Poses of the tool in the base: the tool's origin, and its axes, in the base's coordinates. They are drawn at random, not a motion.
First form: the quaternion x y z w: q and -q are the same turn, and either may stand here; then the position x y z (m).
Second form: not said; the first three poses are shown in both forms.
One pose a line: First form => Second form
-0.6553, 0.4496, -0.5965, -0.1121, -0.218, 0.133, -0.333 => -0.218, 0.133, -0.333; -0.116, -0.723, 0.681; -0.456, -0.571, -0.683; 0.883, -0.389, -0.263
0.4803, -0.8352, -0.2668, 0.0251, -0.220, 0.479, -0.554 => -0.220, 0.479, -0.554; -0.537, -0.789, -0.298; -0.816, 0.396, 0.422; -0.214, 0.470, -0.856
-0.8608, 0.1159, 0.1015, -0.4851, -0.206, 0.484, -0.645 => -0.206, 0.484, -0.645; 0.953, -0.101, -0.287; -0.298, -0.503, -0.812; -0.062, 0.859, -0.509
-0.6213, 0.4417, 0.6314, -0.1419, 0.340, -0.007, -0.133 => 0.340, -0.007, -0.133; -0.188, -0.370, -0.910; -0.728, -0.569, 0.381; -0.659, 0.734, -0.162
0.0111, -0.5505, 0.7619, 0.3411, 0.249, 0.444, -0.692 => 0.249, 0.444, -0.692; -0.767, -0.532, -0.359; 0.508, -0.161, -0.846; 0.392, -0.831, 0.394
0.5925, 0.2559, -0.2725, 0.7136, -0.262, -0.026, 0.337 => -0.262, -0.026, 0.337; 0.721, 0.692, 0.042; -0.086, 0.149, -0.985; -0.688, 0.706, 0.167
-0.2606, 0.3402, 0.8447, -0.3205, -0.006, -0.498, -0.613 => -0.006, -0.498, -0.613; -0.659, 0.364, -0.658; -0.719, -0.563, 0.408; -0.222, 0.742, 0.633
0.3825, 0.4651, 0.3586, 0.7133, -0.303, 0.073, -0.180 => -0.303, 0.073, -0.180; 0.310, -0.156, 0.938; 0.867, 0.450, -0.212; -0.389, 0.879, 0.275
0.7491, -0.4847, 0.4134, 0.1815, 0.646, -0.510, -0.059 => 0.646, -0.510, -0.059; 0.188, -0.876, 0.443; -0.576, -0.464, -0.673; 0.795, -0.129, -0.592
